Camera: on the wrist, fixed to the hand. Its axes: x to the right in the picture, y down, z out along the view.
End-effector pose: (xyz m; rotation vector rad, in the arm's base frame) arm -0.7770 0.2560 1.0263 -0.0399 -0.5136 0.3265
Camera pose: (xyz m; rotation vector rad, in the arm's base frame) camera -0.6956 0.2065 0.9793 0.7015 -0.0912 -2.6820
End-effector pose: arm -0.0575 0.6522 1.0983 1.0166 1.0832 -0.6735
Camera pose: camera -0.1338 0.6980 1.0403 1.2802 -1.2427 1.8599
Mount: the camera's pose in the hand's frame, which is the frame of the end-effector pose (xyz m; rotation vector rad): 0.0287 -0.0655 -0.0786 -0.0148 -0.0182 -3.0916
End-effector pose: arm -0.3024 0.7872 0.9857 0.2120 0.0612 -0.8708
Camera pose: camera -0.3314 0.7412 0.8944 0.0856 -0.2530 2.3083
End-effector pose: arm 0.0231 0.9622 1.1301 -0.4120 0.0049 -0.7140
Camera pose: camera -0.0080 0.8707 1.0858 0.0362 0.5344 2.4211
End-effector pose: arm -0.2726 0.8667 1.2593 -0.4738 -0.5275 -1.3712
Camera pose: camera -0.3280 0.7876 1.2150 -0.5227 0.5120 1.6936
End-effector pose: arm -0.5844 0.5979 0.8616 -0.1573 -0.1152 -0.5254
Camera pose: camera -0.5875 0.5139 0.7966 -0.1338 0.2288 2.6521
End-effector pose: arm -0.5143 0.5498 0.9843 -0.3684 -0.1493 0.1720
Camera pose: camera -0.4634 0.4681 0.9393 0.1921 -0.5610 -2.8637
